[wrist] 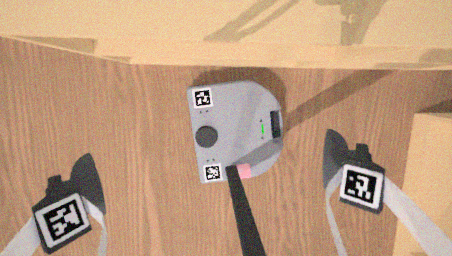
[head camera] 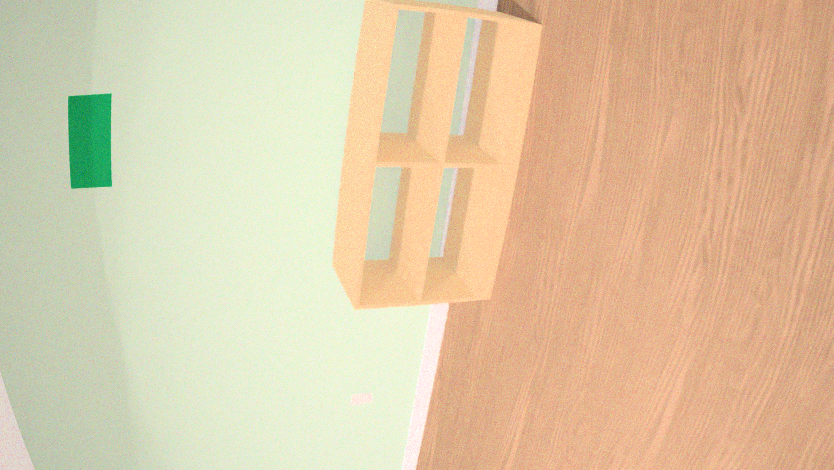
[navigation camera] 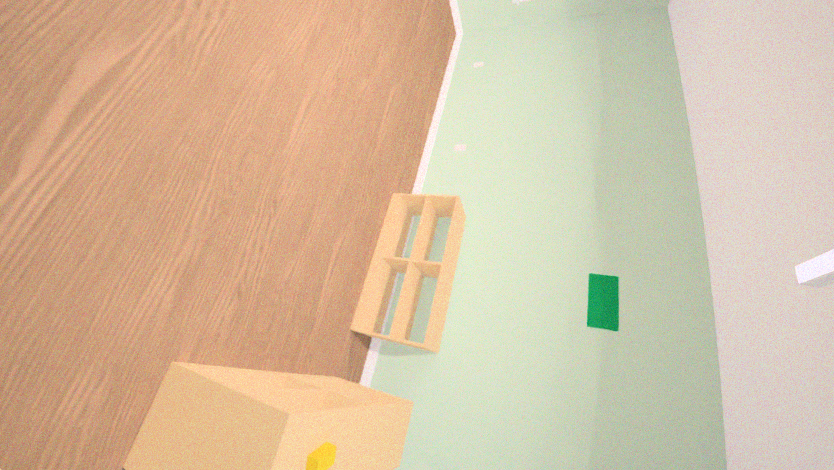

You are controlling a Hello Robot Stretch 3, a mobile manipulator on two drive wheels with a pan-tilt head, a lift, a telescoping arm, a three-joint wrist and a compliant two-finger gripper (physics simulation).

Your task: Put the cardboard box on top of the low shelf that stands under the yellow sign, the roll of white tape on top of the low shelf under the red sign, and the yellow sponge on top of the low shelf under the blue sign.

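Places are measured from the robot's base along level axes (x ahead, y left, z up), in millimetres.
Where they show: gripper, fingertip midpoint: point(wrist: 214, 161); robot's base, link origin: point(wrist: 207, 127).
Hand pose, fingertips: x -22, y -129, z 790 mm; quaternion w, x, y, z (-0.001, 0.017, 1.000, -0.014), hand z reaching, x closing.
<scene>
Each offset is from my fingertips to the centre of the thing. "spot": to the spot under its first point. Level surfaces: height alone.
My gripper point(wrist: 214, 161) is open in the wrist view, its fingers wide apart with floor and the robot's own grey base between and beyond them. A small yellow block @(dx +1060, dy -378, dz -157 mm) point(navigation camera: 320, 456), which looks like the sponge, lies on top of a light-wood unit point(navigation camera: 215, 423) at the bottom of the navigation view, partly cut off by the frame. The cardboard box, the white tape roll and the yellow, red and blue signs do not show in the current views.
A low four-compartment shelf @(dz -180 mm) point(head camera: 364, 75) point(navigation camera: 452, 280) stands against the wall under a green sign point(head camera: 90, 140) point(navigation camera: 602, 301). In the wrist view, a light-wood surface @(dz -180 mm) point(wrist: 125, 20) with arm shadows spans the top, and another wooden piece @(spot: dx -854, dy +432, dz -711 mm) point(wrist: 430, 175) is at the right.
</scene>
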